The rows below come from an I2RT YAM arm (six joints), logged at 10 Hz.
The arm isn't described. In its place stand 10 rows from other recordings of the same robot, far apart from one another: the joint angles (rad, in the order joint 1, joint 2, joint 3, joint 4, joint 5, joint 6), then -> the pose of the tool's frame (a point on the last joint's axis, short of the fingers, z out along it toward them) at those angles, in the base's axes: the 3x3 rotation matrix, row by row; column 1 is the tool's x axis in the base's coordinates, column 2 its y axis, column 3 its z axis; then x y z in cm.
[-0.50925 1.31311 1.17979 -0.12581 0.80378 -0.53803] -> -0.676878 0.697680 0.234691; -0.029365 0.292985 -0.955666; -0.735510 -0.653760 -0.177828; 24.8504 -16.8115 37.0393
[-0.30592 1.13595 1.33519 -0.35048 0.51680 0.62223] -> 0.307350 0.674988 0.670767; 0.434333 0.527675 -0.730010; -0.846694 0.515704 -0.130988; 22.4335 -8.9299 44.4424
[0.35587 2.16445 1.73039 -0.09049 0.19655 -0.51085] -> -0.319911 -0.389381 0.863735; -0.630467 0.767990 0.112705; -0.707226 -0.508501 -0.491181; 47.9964 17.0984 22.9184
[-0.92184 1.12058 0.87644 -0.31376 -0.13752 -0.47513] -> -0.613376 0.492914 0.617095; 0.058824 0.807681 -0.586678; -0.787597 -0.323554 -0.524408; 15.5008 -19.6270 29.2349
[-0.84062 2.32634 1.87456 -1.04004 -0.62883 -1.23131] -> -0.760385 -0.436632 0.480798; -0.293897 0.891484 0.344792; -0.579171 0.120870 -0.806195; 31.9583 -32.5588 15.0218
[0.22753 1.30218 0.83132 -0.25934 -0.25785 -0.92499] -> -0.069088 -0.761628 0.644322; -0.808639 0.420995 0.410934; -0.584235 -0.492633 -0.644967; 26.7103 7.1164 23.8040
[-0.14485 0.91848 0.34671 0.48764 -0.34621 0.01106] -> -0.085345 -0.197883 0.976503; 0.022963 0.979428 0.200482; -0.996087 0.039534 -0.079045; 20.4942 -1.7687 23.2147
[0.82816 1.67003 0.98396 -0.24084 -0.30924 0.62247] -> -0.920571 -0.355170 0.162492; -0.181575 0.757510 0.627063; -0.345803 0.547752 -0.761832; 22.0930 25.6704 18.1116
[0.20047 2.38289 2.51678 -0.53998 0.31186 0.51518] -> -0.294145 0.266177 0.917948; 0.418739 0.899242 -0.126573; -0.859149 0.347150 -0.375966; 53.6748 9.7921 34.4680
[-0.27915 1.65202 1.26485 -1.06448 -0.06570 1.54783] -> 0.245453 0.960365 0.132107; 0.967395 -0.251436 0.030430; 0.062440 0.120330 -0.990768; 29.2835 -8.1505 23.0939
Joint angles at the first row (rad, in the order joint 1, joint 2, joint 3, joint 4, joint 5, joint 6):
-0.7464 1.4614 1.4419 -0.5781 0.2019 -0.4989
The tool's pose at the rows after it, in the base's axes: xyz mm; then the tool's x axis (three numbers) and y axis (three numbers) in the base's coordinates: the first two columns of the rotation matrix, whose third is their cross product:
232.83, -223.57, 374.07, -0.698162, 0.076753, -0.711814, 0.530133, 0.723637, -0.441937
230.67, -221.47, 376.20, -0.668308, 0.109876, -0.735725, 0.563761, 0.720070, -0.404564
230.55, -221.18, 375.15, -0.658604, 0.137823, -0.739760, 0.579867, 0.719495, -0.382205
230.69, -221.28, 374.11, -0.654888, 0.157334, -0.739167, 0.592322, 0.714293, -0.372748
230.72, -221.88, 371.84, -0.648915, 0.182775, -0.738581, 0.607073, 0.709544, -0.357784
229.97, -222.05, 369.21, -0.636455, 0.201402, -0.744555, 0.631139, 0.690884, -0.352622
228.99, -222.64, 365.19, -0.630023, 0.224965, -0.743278, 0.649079, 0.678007, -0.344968
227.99, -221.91, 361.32, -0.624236, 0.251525, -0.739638, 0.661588, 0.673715, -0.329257
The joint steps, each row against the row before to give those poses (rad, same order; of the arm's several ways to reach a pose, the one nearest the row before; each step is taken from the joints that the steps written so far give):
0.0009 -0.0167 -0.0007 -0.0064 -0.0234 0.0611
-0.0002 -0.0104 -0.0016 -0.0051 -0.0036 0.0496
0.0006 0.0020 0.0023 -0.0134 0.0011 0.0299
0.0010 0.0029 0.0018 -0.0088 0.0089 0.0183
-0.0007 0.0040 -0.0010 -0.0089 0.0057 0.0236
0.0003 -0.0044 -0.0158 0.0141 0.0212 0.0226
-0.0018 -0.0011 -0.0138 0.0024 0.0144 0.0210
-0.0001 -0.0019 -0.0109 -0.0092 0.0039 0.0246

